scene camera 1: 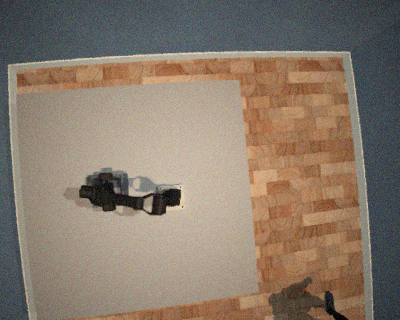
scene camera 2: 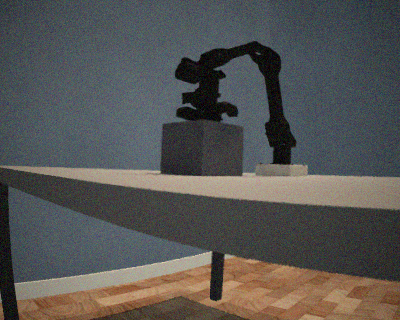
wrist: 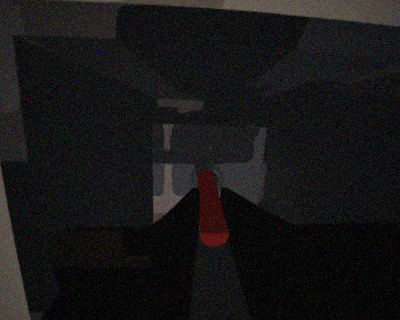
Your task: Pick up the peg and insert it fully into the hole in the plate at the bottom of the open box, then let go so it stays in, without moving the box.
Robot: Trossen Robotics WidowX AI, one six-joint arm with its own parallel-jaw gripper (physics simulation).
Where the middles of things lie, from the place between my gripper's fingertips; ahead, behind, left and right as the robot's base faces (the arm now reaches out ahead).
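I find the red peg [wrist: 214, 232] 10 mm below my hand. The grey box [wrist: 87, 87] is 20 mm below my hand, while the pale plate [wrist: 235, 155] is 60 mm below it.
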